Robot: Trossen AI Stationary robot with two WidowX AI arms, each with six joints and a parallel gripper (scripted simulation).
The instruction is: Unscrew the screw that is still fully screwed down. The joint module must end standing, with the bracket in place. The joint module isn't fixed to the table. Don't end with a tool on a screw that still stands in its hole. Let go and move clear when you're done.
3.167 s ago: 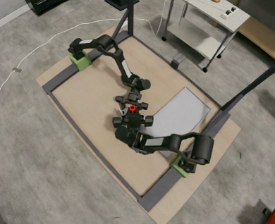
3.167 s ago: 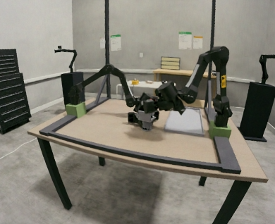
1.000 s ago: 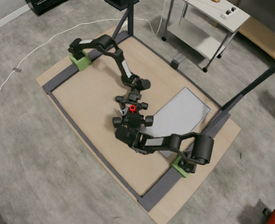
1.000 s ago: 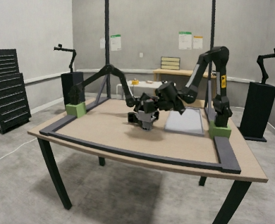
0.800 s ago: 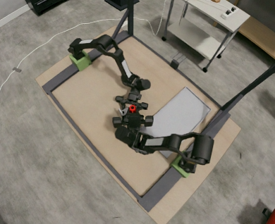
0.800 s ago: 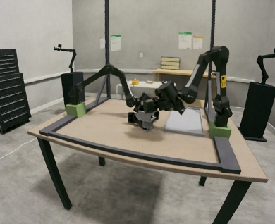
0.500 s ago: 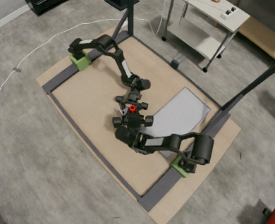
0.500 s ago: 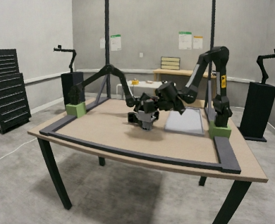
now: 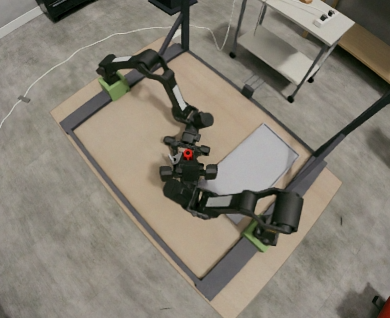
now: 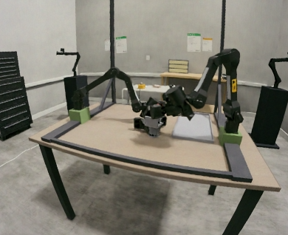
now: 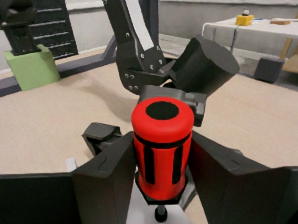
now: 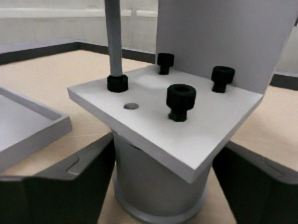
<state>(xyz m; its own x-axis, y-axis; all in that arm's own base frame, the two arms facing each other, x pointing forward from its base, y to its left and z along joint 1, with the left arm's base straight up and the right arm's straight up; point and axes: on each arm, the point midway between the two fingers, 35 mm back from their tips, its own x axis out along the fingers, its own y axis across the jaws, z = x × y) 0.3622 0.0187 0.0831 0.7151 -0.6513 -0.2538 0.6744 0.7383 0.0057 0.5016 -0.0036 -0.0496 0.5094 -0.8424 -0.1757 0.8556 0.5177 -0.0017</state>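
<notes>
The red screwdriver lies 10 mm behind my left hand, 20 mm to the right of it and 20 mm below it. Also, from my left hand: black screw: 20 mm behind, 50 mm to the right, 80 mm below; grey joint module: 40 mm to the right, 120 mm below; light grey bracket: 40 mm to the right, 70 mm below.
Right now the grey joint module is 20 mm ahead of my right hand, 20 mm to the left of it and 10 mm below it. Also, from my right hand: black screw (30 mm above); then red screwdriver (10 mm ahead, 40 mm to the left, 90 mm above); then light grey bracket (20 mm ahead, 10 mm to the left, 40 mm above).
</notes>
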